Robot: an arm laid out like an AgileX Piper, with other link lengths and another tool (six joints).
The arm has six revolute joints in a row. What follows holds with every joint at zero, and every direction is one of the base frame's. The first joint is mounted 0.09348 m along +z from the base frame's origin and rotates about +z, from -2.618 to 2.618 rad. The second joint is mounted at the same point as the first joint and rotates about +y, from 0 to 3.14 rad. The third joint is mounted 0.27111 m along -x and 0.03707 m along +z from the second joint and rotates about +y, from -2.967 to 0 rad. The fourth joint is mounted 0.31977 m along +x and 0.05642 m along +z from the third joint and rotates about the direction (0.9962, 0, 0.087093), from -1.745 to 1.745 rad. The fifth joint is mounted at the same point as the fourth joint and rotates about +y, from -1.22 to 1.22 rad. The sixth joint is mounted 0.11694 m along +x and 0.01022 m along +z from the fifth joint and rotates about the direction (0.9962, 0, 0.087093), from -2.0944 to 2.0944 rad. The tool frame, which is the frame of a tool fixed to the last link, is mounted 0.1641 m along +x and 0.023 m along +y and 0.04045 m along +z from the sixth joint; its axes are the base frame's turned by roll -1.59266, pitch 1.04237 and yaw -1.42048 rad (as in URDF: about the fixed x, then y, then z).
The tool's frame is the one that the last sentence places.
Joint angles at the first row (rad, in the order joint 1, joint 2, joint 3, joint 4, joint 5, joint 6):
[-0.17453 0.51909 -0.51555 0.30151 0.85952 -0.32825]
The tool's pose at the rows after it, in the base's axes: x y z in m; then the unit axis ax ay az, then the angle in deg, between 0 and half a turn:
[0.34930 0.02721 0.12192 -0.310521 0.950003 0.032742 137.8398]
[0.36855 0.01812 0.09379 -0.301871 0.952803 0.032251 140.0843]
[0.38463 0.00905 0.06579 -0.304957 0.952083 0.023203 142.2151]
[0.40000 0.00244 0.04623 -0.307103 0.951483 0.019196 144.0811]
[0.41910 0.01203 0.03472 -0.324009 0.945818 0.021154 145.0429]
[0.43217 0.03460 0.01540 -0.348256 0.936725 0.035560 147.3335]
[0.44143 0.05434 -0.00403 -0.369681 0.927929 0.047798 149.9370]
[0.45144 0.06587 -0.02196 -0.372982 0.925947 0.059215 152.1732]
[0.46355 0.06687 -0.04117 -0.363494 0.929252 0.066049 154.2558]
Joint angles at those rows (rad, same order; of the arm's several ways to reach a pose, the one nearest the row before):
[-0.17456 0.65508 -0.51555 0.32040 0.76691 -0.35401]
[-0.17452 0.78776 -0.51556 0.32476 0.67137 -0.37593]
[-0.17455 0.91255 -0.51762 0.32648 0.57603 -0.41812]
[-0.17357 1.03012 -0.54760 0.32765 0.51444 -0.44497]
[-0.13296 1.14172 -0.59757 0.32791 0.46296 -0.45590]
[-0.07149 1.25728 -0.64989 0.32698 0.43850 -0.45791]
[-0.02193 1.36179 -0.70390 0.31868 0.43146 -0.45693]
[0.00797 1.45984 -0.76118 0.30690 0.43021 -0.43133]
[0.01584 1.55970 -0.82226 0.28797 0.42782 -0.39393]

